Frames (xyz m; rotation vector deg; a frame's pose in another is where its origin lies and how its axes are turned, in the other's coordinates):
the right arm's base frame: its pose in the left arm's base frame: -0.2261 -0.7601 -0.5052 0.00 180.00 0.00
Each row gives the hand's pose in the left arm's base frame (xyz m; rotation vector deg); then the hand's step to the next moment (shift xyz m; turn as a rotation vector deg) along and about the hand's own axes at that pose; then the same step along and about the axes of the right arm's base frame.
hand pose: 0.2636 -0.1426 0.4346 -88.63 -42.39 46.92
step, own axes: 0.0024 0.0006 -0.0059 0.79 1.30 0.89
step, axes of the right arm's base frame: -0.0062 -0.0013 0.0004 0.29 0.98 1.43
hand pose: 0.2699 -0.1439 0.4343 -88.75 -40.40 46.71
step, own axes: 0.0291 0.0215 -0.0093 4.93 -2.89 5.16
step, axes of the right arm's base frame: -0.0241 0.0156 0.0239 1.39 7.31 -1.98
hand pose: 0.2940 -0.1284 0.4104 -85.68 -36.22 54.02
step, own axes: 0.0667 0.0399 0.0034 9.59 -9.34 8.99
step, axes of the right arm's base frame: -0.0269 0.0509 0.0523 1.33 14.23 -7.47
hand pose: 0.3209 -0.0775 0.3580 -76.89 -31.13 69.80
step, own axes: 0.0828 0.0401 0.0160 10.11 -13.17 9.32
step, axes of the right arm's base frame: -0.0009 0.0713 0.0603 0.12 15.62 -10.89
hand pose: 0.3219 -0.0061 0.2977 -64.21 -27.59 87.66
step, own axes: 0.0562 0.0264 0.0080 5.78 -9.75 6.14
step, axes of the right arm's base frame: 0.0165 0.0460 0.0391 -0.42 9.80 -8.37
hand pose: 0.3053 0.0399 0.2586 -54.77 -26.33 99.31
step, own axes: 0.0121 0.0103 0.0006 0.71 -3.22 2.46
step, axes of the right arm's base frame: 0.0083 0.0074 0.0114 0.05 2.20 -3.48
